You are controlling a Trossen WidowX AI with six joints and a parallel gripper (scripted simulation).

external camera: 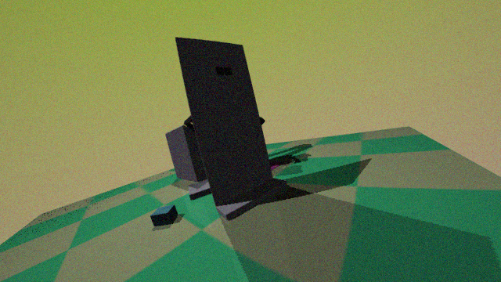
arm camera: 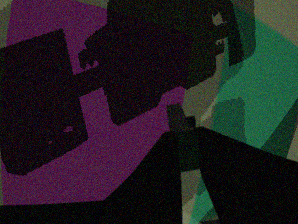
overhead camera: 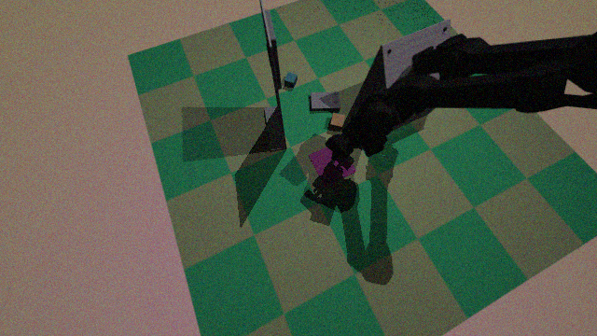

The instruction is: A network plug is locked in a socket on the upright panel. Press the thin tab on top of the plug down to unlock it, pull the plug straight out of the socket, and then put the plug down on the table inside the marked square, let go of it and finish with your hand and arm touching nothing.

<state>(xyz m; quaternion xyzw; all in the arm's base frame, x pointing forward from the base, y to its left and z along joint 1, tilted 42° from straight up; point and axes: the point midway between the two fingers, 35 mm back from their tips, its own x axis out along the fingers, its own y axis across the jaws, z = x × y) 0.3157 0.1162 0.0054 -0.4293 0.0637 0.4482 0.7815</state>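
Right now the magenta square is 6 cm below my gripper tip and 1 cm behind it. Also, from my gripper tip: upright panel (20 cm to the right, 12 cm above, 9 cm ahead); orange cube (12 cm to the right, 10 cm behind, 4 cm below); network plug (right at my gripper tip).
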